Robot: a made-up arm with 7 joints.
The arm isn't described. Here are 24 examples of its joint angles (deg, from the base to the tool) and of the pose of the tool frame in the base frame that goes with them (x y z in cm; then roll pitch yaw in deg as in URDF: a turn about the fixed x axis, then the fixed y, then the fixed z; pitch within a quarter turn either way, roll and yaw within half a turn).
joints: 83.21 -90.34 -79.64 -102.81 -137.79 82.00 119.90
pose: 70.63 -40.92 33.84 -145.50 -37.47 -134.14
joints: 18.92 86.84 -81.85 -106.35 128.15 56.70 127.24
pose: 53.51 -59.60 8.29 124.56 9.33 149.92
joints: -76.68 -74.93 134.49 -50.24 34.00 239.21 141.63
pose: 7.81 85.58 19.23 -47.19 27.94 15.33
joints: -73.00 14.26 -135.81 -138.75 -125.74 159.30 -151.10
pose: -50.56 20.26 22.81 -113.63 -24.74 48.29
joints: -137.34 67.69 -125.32 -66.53 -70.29 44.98 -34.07
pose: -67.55 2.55 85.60 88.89 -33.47 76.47
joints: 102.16 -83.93 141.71 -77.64 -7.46 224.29 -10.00
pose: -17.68 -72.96 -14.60 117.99 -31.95 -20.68
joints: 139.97 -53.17 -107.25 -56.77 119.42 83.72 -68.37
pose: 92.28 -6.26 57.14 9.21 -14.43 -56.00
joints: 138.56 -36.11 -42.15 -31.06 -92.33 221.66 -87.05
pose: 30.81 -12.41 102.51 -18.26 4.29 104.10
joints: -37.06 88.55 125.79 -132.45 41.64 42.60 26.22
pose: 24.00 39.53 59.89 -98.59 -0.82 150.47
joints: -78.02 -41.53 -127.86 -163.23 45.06 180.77 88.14
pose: -31.83 6.88 -11.17 150.60 15.21 11.92
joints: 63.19 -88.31 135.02 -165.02 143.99 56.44 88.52
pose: -13.17 33.29 -10.58 134.24 11.11 -17.18
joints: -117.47 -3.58 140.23 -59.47 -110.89 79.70 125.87
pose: 57.16 25.65 97.29 -73.64 -20.63 177.43
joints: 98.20 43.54 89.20 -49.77 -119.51 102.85 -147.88
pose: -59.37 50.25 84.03 -116.76 61.75 -24.72
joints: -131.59 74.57 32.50 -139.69 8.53 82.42 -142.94
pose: 21.40 -24.46 -29.81 -3.59 -52.23 -102.93
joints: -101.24 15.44 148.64 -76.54 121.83 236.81 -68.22
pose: 36.67 21.00 85.89 -105.31 -21.90 -80.68
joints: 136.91 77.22 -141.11 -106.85 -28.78 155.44 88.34
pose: 16.93 50.85 81.53 -30.14 -48.97 -162.29
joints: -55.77 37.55 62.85 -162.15 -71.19 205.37 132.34
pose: 32.10 20.68 5.04 -138.91 44.02 -45.07
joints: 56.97 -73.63 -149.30 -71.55 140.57 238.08 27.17
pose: -17.22 -70.62 -7.25 -176.66 -11.82 69.58
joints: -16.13 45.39 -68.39 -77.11 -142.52 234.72 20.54
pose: 38.10 -62.87 41.88 173.14 29.13 77.46
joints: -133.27 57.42 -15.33 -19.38 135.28 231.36 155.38
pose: -60.35 -51.79 53.57 104.79 -6.80 -93.45
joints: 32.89 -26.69 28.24 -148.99 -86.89 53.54 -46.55
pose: 31.39 43.72 29.12 32.71 56.07 -29.12
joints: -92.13 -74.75 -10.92 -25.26 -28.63 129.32 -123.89
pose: 2.41 91.15 66.82 25.51 -20.62 -62.49
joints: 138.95 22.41 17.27 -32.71 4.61 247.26 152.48
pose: -42.10 28.73 90.90 15.38 -6.95 128.05
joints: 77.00 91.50 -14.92 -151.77 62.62 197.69 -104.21
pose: 17.88 -11.82 -23.35 -152.18 58.31 136.27
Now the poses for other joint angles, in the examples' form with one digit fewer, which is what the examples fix.
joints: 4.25 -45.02 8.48 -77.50 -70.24 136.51 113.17
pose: 1.2 16.4 111.5 -55.5 -14.4 -134.7
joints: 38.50 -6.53 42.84 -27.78 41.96 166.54 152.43
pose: 0.2 11.0 118.3 -5.1 35.3 94.5
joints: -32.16 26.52 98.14 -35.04 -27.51 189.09 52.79
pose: 41.0 1.0 106.5 -30.0 -8.7 -79.0
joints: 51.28 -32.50 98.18 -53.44 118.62 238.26 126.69
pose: -57.8 -4.8 80.6 66.8 31.8 -177.2
